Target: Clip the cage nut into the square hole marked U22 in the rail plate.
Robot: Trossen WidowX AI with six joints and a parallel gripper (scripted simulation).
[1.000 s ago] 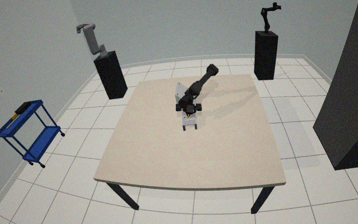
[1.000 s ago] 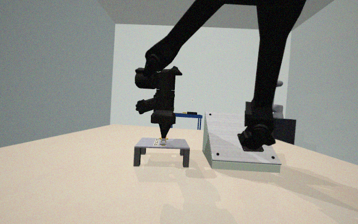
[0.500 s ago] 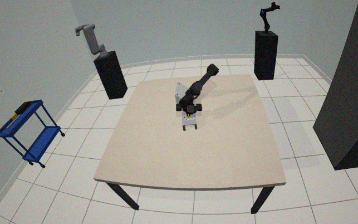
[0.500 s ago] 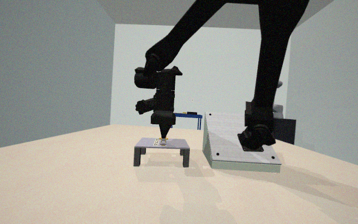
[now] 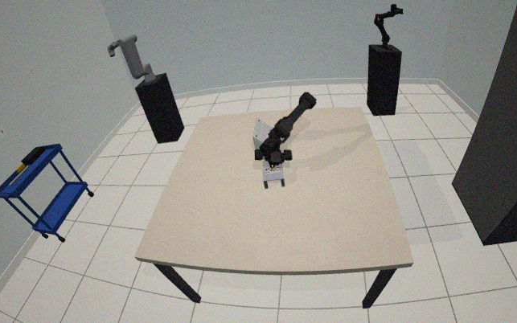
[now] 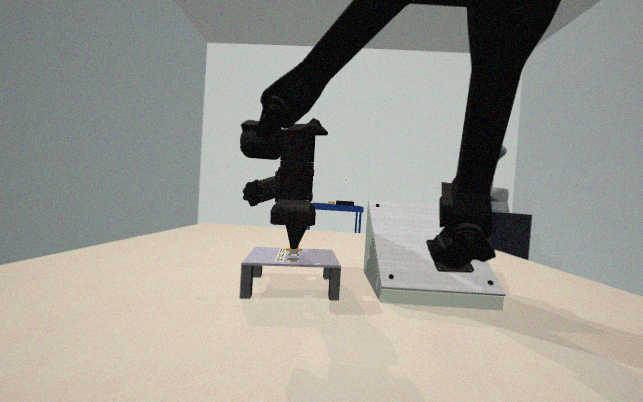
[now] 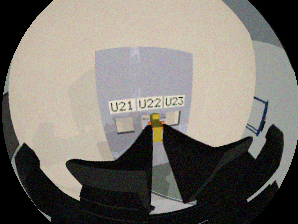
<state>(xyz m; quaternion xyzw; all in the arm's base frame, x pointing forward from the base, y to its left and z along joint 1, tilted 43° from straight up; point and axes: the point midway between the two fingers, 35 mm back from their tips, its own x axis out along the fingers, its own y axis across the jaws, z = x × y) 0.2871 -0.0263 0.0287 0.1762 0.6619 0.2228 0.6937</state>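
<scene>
My gripper tip is 10 mm above the cage nut.
</scene>
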